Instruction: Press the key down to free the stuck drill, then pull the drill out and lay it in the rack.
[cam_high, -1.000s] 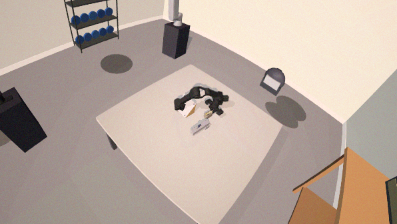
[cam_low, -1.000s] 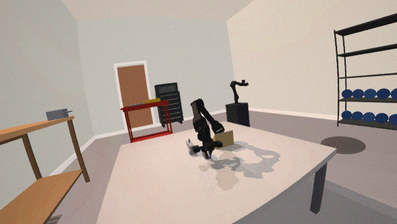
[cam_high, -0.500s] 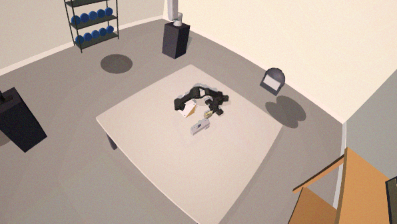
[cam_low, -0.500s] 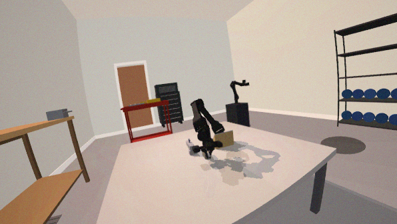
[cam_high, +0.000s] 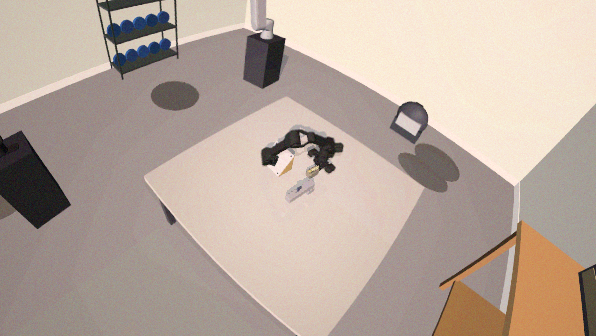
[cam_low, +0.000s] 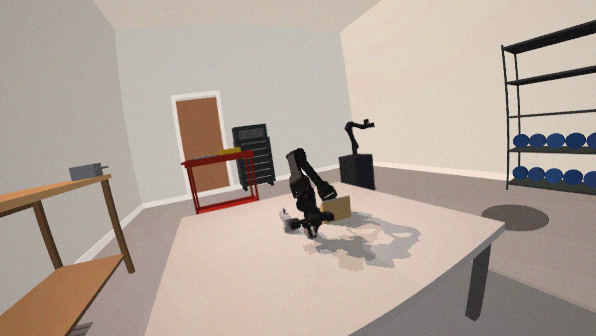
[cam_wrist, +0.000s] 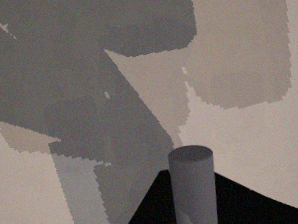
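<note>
Right now the brown rack is 1 cm behind my gripper tip, 5 cm to the right of it and 1 cm above it. Also, from my gripper tip: dark blue key (1 cm ahead, 26 cm to the right, 4 cm above); grey block (2 cm ahead, 23 cm to the right, 3 cm above).
</note>
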